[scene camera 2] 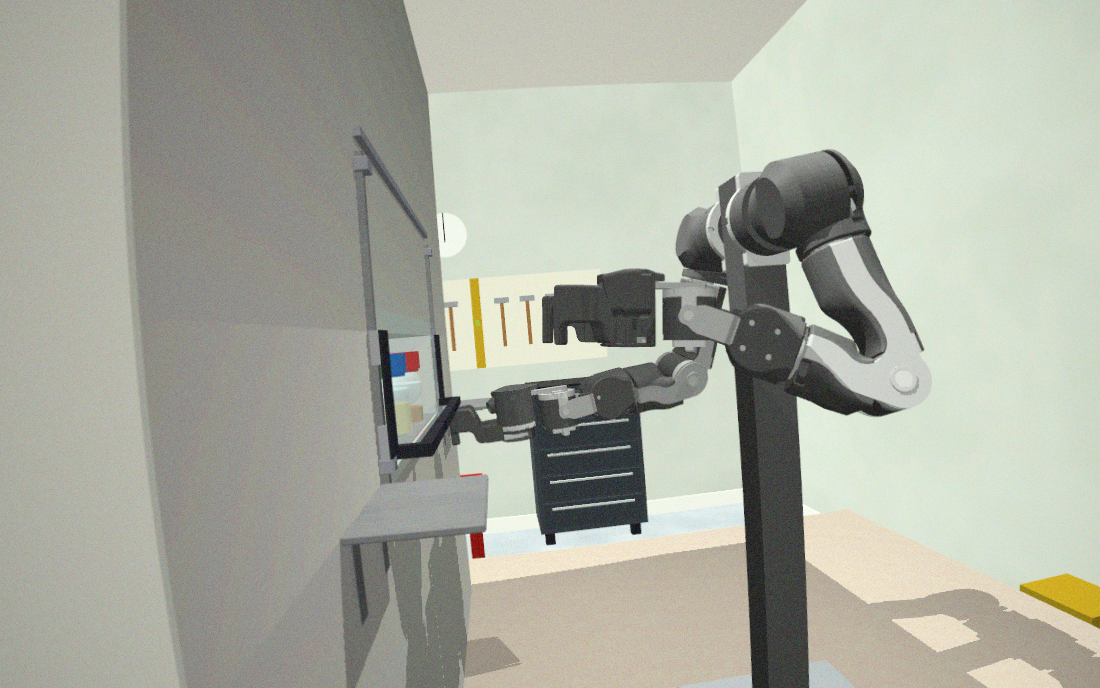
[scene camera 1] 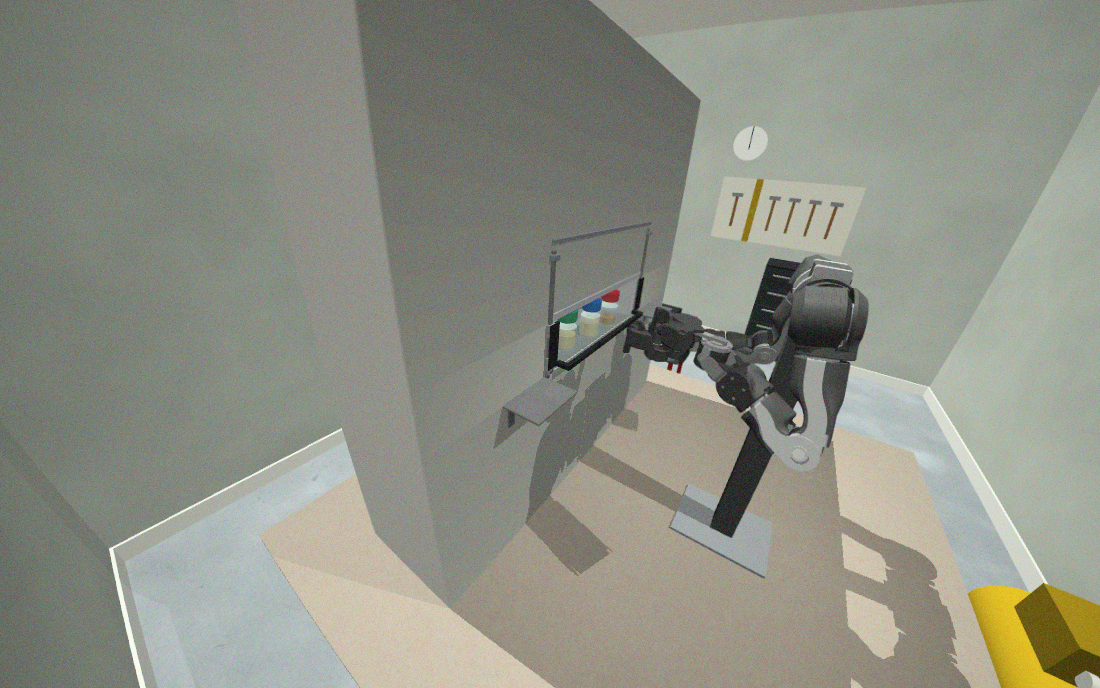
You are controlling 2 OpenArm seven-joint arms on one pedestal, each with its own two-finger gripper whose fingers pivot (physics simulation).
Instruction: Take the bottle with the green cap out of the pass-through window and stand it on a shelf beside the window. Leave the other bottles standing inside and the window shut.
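The green-capped bottle (scene camera 1: 567, 335) stands inside the pass-through window (scene camera 1: 601, 342) (scene camera 2: 420, 448), at its near end. In scene camera 2 the black frame mostly hides it. The blue-capped bottle (scene camera 1: 590, 324) (scene camera 2: 398, 365) and red-capped bottle (scene camera 1: 610, 310) (scene camera 2: 412, 361) stand farther along inside. I cannot tell how the clear pane stands. A grey shelf (scene camera 1: 539, 400) (scene camera 2: 421, 509) juts from the wall below the window's near end. My left gripper (scene camera 2: 554, 318) is open and empty, away from the wall. My right gripper (scene camera 2: 459, 425) is shut and empty, low beside the window's far end. The grippers overlap in scene camera 1.
A second small shelf (scene camera 2: 475, 402) shows partly above my right gripper, at the window's far side. Two metal rails and a top bar (scene camera 1: 601, 233) (scene camera 2: 391, 182) rise above the window. A dark drawer cabinet (scene camera 2: 589, 474) stands behind the arms. A yellow object (scene camera 1: 996, 628) lies at lower right.
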